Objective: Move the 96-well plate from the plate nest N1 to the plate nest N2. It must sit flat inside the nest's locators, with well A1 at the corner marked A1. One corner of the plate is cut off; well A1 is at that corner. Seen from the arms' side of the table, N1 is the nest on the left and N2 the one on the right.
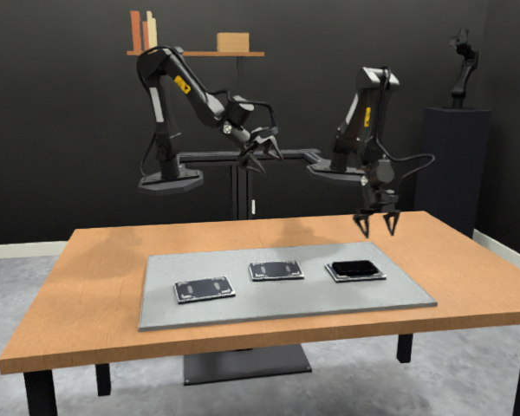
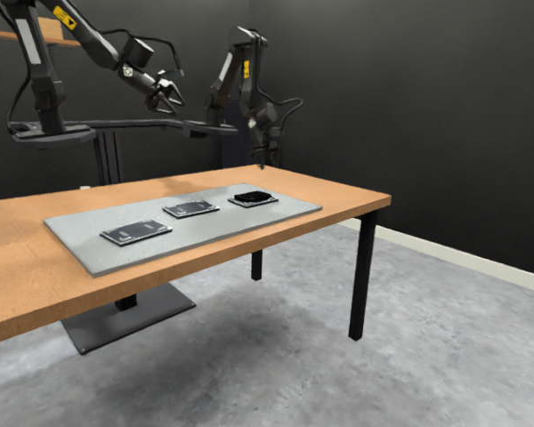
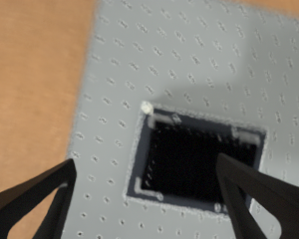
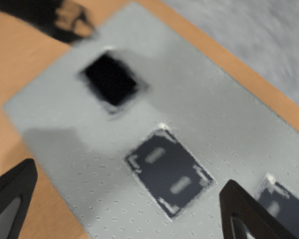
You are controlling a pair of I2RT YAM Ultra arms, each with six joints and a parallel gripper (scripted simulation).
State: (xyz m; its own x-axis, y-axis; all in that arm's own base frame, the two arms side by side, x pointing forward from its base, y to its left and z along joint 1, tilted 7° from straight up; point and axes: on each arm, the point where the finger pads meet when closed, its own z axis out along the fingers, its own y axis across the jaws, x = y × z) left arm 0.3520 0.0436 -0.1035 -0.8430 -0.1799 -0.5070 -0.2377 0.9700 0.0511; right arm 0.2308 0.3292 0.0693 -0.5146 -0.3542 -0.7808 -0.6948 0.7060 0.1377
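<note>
My left hand is 110 mm above the black 96-well plate, 70 mm to the left of it and 10 mm past it. The rest, counted from my left hand: plate nest (320 mm to the right, 120 mm below, 60 mm behind).
</note>
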